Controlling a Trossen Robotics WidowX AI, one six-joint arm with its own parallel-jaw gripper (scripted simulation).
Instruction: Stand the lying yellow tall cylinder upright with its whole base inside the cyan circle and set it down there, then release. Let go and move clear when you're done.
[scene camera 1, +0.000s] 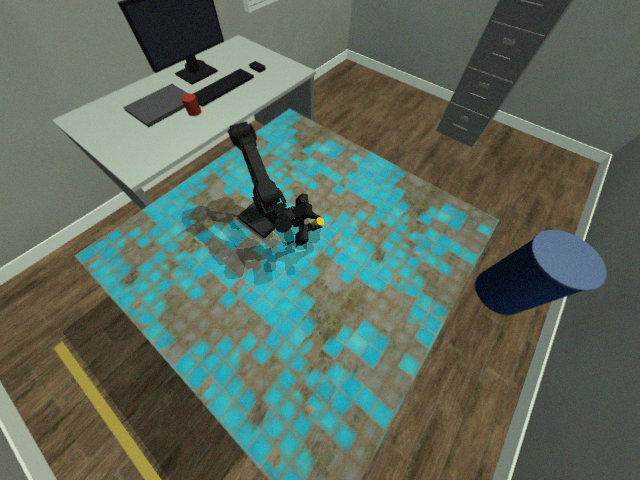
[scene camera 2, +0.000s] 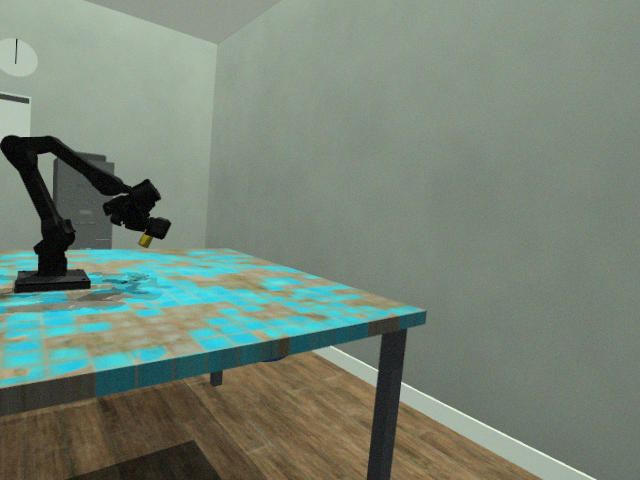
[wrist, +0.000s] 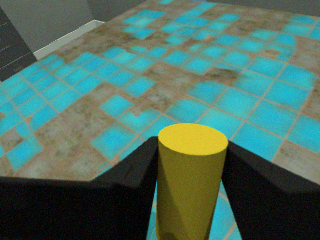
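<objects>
Scene camera 1 and scene camera 2 both show the gripper, and on it (scene camera 1: 297, 239) and (scene camera 2: 159, 227) are the same spot. The gripper is also visible in the wrist view (187, 144).
</objects>
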